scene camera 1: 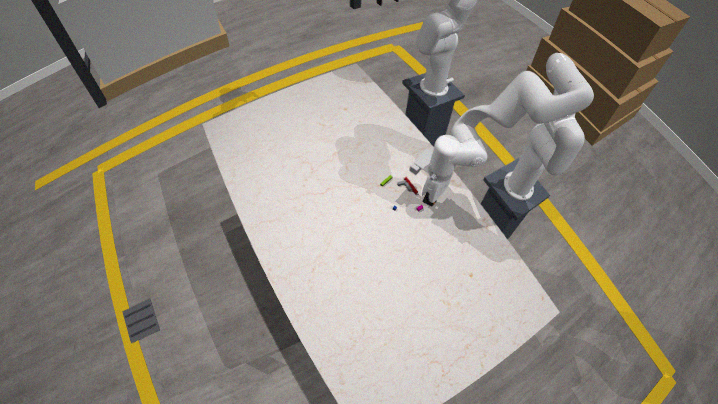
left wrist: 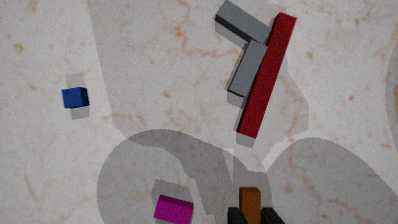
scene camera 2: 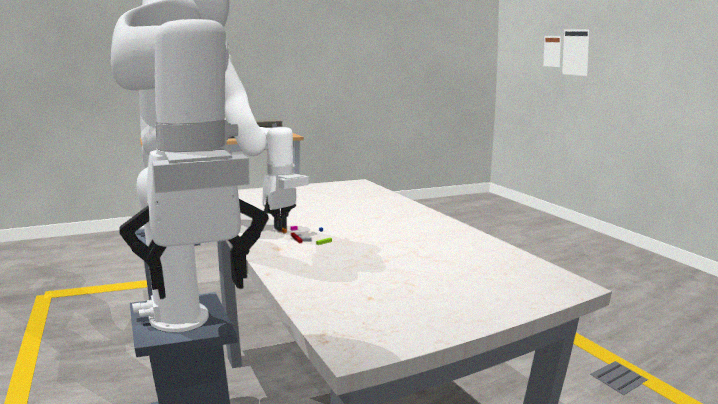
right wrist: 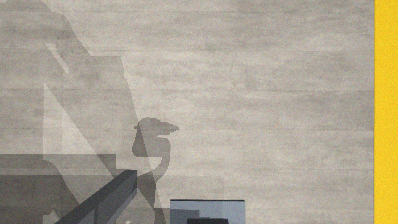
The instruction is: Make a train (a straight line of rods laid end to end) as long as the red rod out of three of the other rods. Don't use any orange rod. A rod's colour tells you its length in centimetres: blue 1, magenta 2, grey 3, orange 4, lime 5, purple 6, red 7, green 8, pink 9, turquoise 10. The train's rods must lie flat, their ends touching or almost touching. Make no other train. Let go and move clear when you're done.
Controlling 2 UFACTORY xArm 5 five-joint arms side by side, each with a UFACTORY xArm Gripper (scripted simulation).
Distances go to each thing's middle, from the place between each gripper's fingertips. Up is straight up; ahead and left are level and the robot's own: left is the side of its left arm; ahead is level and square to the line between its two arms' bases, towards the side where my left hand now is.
I see the red rod (left wrist: 282, 27) 9 cm to the right of my left hand (scene camera 2: 280, 229), 2 cm below it and 2 cm ahead of it.
I see my right gripper (scene camera 2: 200, 289) 36 cm short of the red rod, 80 cm to the right of it and 24 cm above it.
